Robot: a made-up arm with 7 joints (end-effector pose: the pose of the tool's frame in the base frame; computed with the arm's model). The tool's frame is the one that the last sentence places.
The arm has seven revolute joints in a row. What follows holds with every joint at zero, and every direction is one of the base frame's.
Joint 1 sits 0.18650 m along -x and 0.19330 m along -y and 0.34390 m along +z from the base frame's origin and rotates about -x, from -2.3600 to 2.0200 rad.
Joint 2 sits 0.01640 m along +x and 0.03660 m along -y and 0.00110 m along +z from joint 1 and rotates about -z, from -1.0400 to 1.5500 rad.
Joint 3 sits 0.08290 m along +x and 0.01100 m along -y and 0.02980 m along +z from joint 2 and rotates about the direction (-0.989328, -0.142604, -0.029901), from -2.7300 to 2.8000 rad.
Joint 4 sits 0.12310 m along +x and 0.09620 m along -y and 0.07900 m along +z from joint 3 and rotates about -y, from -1.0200 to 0.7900 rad.
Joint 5 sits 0.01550 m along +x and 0.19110 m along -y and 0.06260 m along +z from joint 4 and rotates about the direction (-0.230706, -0.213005, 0.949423), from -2.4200 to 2.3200 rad.
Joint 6 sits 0.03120 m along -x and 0.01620 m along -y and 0.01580 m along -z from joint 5 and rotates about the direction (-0.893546, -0.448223, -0.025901), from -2.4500 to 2.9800 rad.
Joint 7 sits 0.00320 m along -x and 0.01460 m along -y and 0.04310 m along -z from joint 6 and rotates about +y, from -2.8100 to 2.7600 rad.
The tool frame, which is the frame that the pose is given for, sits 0.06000 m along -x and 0.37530 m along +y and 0.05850 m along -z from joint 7; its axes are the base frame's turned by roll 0.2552, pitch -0.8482 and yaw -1.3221 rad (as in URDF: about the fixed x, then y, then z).
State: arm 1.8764 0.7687 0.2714 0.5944 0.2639 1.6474 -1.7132
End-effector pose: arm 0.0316 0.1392 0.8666 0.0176 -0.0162 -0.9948 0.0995
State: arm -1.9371 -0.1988 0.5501 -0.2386 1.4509 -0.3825 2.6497
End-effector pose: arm -0.2619 -0.4326 0.0879 -0.4485 -0.1635 0.3815 0.7916
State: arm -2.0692 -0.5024 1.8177 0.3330 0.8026 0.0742 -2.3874
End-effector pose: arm -0.0654 -0.2249 0.2734 -0.5933 0.6976 -0.0637 0.3967
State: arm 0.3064 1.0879 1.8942 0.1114 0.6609 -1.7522 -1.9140
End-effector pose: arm 0.2651 -0.1487 0.3241 -0.5281 -0.7625 -0.3351 0.1657
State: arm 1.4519 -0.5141 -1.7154 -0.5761 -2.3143 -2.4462 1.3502
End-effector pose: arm 0.0757 -0.6157 0.6101 0.5229 0.1346 -0.8365 0.0933
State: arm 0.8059 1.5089 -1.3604 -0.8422 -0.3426 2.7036 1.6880
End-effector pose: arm -0.1750 -0.6948 0.0727 0.7288 -0.0840 0.6785 0.0372
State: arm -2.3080 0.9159 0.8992 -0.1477 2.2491 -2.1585 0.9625
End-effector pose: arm 0.0776 -0.5531 0.0740 0.1868 0.2195 0.8493 0.4422
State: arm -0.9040 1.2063 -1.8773 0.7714 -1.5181 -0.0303 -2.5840
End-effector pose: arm -0.1812 -0.2222 -0.3053 0.7602 -0.4199 0.4289 0.2487
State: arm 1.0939 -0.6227 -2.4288 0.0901 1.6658 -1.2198 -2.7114
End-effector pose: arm -0.1846 -0.5061 0.3574 -0.4537 -0.0806 0.8843 0.0752
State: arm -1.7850 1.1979 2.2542 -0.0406 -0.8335 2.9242 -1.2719
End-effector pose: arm 0.3112 -0.6863 0.2979 0.0818 -0.3640 0.8719 0.3171
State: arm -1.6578 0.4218 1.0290 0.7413 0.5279 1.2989 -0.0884
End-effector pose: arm 0.1950 -0.4328 -0.0815 -0.2383 -0.8595 -0.4125 0.1852
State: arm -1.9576 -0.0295 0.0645 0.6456 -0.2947 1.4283 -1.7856
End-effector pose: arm 0.3579 -0.1141 0.0382 0.1375 0.7262 0.6470 0.1872
